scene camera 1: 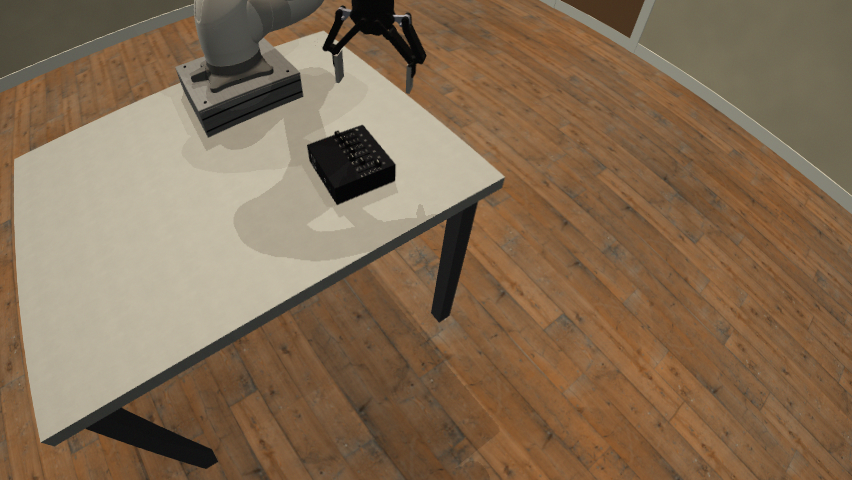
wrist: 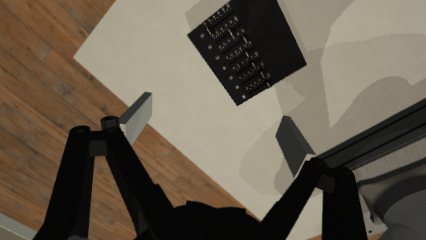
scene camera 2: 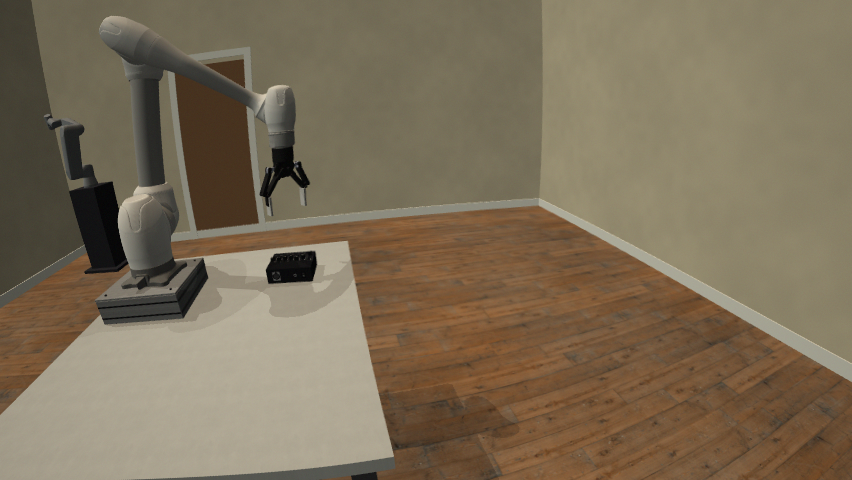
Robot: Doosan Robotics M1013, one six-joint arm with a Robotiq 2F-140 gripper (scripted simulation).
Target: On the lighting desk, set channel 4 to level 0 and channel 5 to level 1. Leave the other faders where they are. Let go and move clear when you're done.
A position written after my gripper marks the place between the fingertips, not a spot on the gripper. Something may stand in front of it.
Note:
I see my gripper (scene camera 1: 373,84).
My gripper shows as well in the wrist view (wrist: 216,115) and in scene camera 2 (scene camera 2: 287,210).

